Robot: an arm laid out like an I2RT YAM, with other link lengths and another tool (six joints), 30 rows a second.
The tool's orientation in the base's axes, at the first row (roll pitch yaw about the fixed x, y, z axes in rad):
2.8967 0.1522 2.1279
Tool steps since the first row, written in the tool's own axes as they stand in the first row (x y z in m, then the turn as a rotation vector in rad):
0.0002 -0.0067 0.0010 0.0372 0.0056 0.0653
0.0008 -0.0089 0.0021 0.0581 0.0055 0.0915
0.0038 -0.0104 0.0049 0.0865 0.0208 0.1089
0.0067 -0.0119 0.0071 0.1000 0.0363 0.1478
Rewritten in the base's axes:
-0.0052 -0.0035 -0.0026 0.0036 0.0345 -0.0669
-0.0070 -0.0042 -0.0043 0.0000 0.0520 -0.0952
-0.0090 -0.0025 -0.0078 0.0024 0.0843 -0.1126
-0.0111 -0.0008 -0.0107 0.0188 0.1041 -0.1482

